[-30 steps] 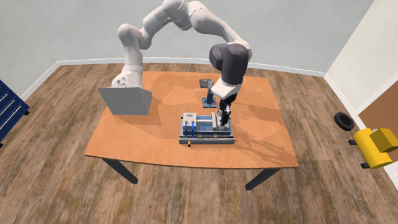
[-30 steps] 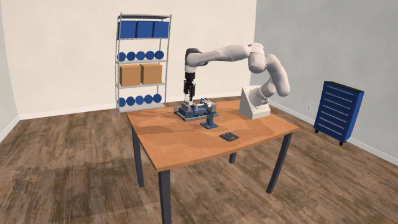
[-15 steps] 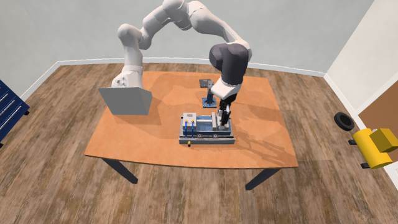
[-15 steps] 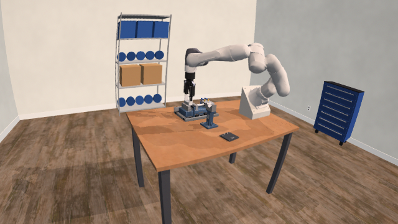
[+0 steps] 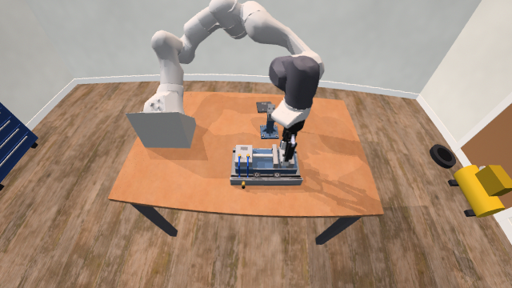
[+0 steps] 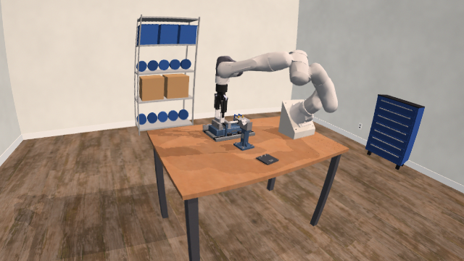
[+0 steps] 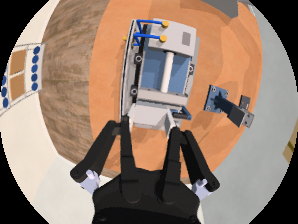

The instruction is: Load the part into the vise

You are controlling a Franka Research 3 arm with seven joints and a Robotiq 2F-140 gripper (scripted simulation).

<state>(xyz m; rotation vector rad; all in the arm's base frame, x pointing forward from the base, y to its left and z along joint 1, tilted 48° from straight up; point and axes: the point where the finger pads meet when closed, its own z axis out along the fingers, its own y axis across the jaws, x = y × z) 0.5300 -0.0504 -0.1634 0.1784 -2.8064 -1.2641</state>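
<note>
My hand is 3 cm above the part. Also, from my hand: fixed jaw (4 cm below, 3 cm ahead, 2 cm to the left); air cylinder (17 cm behind, 4 cm below, 1 cm to the left); vise (8 cm below, 7 cm behind, 1 cm to the left).
</note>
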